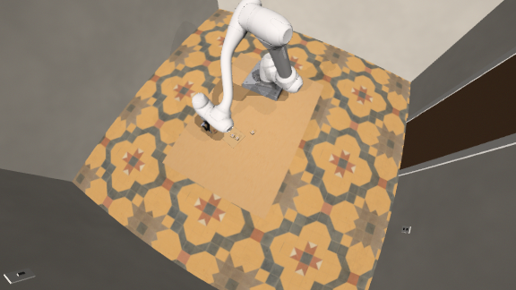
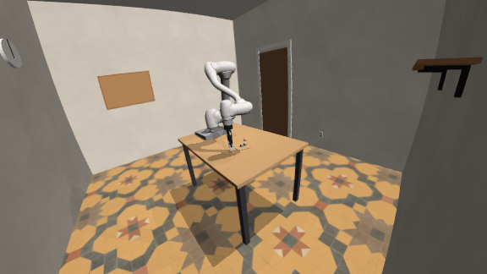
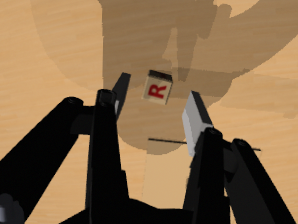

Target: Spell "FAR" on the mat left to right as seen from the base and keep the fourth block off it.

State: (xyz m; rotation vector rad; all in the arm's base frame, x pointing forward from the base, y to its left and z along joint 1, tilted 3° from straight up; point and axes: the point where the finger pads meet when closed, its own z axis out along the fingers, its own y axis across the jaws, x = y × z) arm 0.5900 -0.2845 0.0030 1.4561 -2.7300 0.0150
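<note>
The R block is 6 cm below my hand. Also, from my hand: tan mat 15 cm to the left, 7 cm below.
</note>
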